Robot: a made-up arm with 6 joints.
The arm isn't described. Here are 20 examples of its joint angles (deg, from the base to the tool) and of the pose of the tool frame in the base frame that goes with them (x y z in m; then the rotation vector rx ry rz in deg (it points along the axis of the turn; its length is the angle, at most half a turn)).
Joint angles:
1: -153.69 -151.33 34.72 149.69 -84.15 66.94
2: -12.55 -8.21 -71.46 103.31 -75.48 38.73
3: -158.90 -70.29 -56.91 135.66 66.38 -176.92
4: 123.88 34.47 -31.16 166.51 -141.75 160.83
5: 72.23 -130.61 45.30 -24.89 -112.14 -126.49
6: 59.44 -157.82 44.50 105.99 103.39 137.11
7: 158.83 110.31 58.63 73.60 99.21 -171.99
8: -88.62 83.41 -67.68 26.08 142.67 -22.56
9: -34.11 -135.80 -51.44 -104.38 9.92 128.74
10: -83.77 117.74 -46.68 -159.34 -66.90 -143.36
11: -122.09 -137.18 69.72 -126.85 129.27 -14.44
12: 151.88 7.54 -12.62 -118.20 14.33 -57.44
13: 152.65 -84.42 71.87 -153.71 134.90 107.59
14: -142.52 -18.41 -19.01 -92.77 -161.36 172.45
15: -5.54 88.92 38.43 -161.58 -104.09 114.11
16: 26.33 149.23 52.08 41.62 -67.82 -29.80
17: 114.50 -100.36 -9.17 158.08 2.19 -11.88
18: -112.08 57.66 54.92 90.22 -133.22 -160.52
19: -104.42 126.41 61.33 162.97 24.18 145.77
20: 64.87 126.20 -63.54 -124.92 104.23 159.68
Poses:
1: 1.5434 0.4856 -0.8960 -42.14 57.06 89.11
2: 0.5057 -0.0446 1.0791 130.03 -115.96 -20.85
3: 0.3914 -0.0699 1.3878 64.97 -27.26 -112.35
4: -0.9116 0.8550 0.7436 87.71 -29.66 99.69
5: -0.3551 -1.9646 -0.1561 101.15 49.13 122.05
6: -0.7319 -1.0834 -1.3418 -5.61 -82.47 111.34
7: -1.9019 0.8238 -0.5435 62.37 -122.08 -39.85
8: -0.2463 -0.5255 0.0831 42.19 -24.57 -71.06
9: -0.4160 0.3682 0.5159 -36.69 -73.65 -53.10
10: 0.2899 -0.1703 -0.2670 42.58 72.04 -17.63
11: 1.1468 1.5035 -0.6958 45.30 -88.72 114.45
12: -0.9543 0.3556 1.2555 51.82 142.86 -0.46
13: 1.8083 -1.2262 1.1579 63.23 105.79 105.69
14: -0.4364 -0.3521 1.4780 -83.81 -15.11 14.19
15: 1.8997 0.0905 -0.2744 53.96 -38.44 41.66
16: 0.7647 0.1381 -1.6226 -78.91 129.84 -15.77
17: 0.3512 -1.4154 1.2585 -25.00 -88.66 -24.83
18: -0.7947 -1.9620 1.4677 45.10 66.56 99.86
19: -0.1213 -1.5784 -1.1268 116.30 20.83 -105.66
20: -0.0889 0.1990 0.1321 86.90 -25.46 22.01
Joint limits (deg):
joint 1: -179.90..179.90
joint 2: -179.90..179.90
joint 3: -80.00..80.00
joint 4: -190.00..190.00
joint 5: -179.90..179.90
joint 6: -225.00..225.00
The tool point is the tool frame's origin. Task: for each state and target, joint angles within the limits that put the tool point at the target. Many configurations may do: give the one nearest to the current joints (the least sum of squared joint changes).
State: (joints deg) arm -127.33 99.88 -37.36 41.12 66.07 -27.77
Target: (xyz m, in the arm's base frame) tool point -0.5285 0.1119 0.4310
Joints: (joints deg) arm -161.83 63.77 -79.00 19.82 66.07 -27.77
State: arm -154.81 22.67 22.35 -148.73 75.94 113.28
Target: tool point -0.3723 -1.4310 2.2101
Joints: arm -115.20 27.41 64.32 -160.92 75.94 113.28
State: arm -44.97 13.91 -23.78 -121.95 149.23 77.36
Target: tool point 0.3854 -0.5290 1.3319
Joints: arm -64.13 -10.79 -24.46 -113.73 149.23 77.36
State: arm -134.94 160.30 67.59 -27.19 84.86 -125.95
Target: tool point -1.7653 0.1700 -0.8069
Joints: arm -177.01 111.14 59.54 -24.71 84.86 -125.95
